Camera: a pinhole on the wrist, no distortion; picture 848 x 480 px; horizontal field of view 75.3 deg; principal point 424.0 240.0 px. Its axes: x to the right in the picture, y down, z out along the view. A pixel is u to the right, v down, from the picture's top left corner.
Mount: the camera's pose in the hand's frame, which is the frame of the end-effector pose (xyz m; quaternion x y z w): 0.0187 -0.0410 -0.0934 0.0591 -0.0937 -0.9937 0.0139
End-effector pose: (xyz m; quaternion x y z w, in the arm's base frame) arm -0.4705 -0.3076 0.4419 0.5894 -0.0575 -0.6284 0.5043
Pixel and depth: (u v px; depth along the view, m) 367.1 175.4 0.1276
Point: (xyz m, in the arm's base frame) -0.4922 -0.3335 0.4382
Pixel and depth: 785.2 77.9 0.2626
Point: -0.5673 -0.2818 0.6581
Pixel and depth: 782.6 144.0 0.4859
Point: -0.7373 -0.2874 0.8627
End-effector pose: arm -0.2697 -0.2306 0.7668 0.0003 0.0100 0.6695 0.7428
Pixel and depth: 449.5 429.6 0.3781
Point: -0.1701 -0.2788 1.0639
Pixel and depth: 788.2 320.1 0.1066
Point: -0.2371 -0.2982 0.7726
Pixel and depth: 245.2 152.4 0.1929
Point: -0.2894 -0.1695 0.8625
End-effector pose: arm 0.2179 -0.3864 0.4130 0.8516 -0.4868 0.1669 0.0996
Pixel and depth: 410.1 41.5 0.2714
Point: 0.1515 -0.4840 0.2683
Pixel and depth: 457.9 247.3 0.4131
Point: 0.2242 -0.4586 0.1074
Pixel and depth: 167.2 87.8 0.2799
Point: 0.2259 -0.5831 0.2905
